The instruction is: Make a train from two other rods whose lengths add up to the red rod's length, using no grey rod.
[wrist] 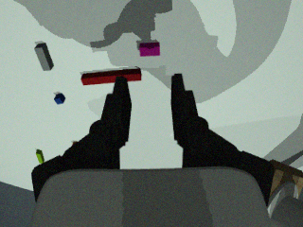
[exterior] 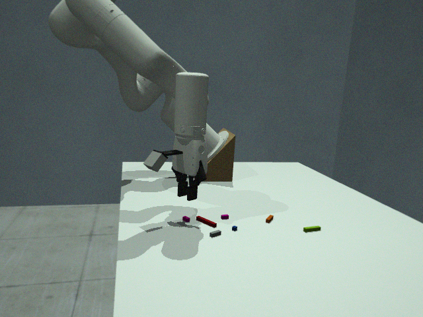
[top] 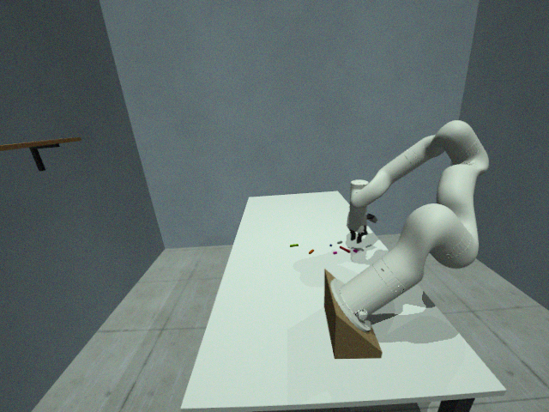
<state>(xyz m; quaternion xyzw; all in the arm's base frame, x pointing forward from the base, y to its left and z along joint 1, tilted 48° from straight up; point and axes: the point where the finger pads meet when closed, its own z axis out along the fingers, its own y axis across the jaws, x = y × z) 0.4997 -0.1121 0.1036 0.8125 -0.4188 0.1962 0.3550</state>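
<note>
My gripper is now 20 mm short of the red rod, 50 mm to the right of it and 80 mm above it. The rest, counted from my hand: grey rod 100 mm ahead, 70 mm to the left, 80 mm below; then orange rod 10 mm ahead, 240 mm to the left, 80 mm below; then blue rod 70 mm ahead, 120 mm to the left, 80 mm below.
</note>
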